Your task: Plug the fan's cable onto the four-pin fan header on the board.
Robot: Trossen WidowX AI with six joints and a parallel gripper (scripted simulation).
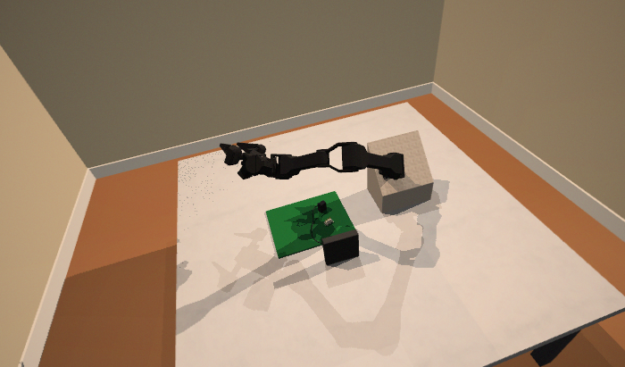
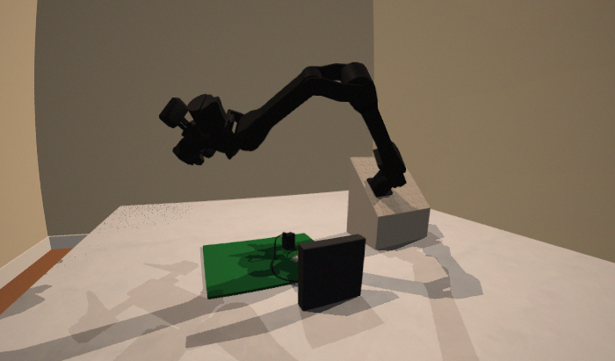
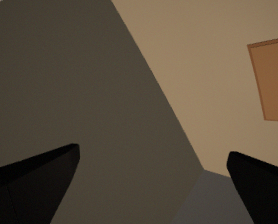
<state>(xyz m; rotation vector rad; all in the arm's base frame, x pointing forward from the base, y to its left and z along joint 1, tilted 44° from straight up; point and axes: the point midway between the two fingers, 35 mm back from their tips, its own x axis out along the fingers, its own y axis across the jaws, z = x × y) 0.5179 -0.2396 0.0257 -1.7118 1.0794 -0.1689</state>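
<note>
My gripper tip is now 310 mm above the dark fan plug, 280 mm past it and 140 mm to the right of it. Round my gripper tip: pale four-pin header (330 mm below, 280 mm behind, 210 mm to the left); then black fan (370 mm to the left, 270 mm below, 270 mm behind); then green board (340 mm below, 210 mm behind, 180 mm to the left).
</note>
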